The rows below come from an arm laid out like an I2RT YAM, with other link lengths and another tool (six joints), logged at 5 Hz.
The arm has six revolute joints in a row. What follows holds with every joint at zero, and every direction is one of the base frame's.
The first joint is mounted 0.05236 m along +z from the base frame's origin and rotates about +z.
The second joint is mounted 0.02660 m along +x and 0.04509 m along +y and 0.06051 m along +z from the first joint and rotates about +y.
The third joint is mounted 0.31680 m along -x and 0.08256 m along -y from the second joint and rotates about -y.
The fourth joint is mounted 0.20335 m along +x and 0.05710 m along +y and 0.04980 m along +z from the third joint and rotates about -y.
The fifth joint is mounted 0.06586 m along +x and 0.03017 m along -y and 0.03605 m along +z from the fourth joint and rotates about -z.
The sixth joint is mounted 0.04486 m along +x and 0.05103 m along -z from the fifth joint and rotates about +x.
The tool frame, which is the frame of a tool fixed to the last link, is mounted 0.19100 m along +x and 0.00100 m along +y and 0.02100 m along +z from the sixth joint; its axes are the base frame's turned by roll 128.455, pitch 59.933 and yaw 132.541 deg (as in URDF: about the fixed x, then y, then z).
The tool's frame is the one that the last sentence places.
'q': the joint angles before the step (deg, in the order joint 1, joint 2, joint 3, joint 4, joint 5, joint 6). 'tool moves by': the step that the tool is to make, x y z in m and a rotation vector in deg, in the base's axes. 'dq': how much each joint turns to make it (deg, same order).
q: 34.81 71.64 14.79 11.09 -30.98 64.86
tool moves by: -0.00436 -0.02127 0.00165 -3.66 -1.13 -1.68
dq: -0.52 -6.60 2.43 -11.10 3.46 -1.90
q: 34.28 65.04 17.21 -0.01 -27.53 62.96
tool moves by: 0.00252 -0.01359 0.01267 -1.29 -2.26 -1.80
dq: -0.92 -5.62 2.96 -7.87 2.31 -1.03
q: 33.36 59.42 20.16 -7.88 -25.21 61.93
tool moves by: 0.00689 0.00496 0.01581 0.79 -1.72 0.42
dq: -0.04 -0.55 2.91 -1.84 -0.11 -0.58
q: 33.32 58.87 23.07 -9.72 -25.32 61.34
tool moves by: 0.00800 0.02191 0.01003 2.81 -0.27 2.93
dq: 0.00 4.68 1.11 5.08 -3.63 -0.56
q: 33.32 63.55 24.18 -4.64 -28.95 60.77
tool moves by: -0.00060 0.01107 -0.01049 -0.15 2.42 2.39
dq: 0.00 5.33 0.01 2.73 -2.54 -0.99
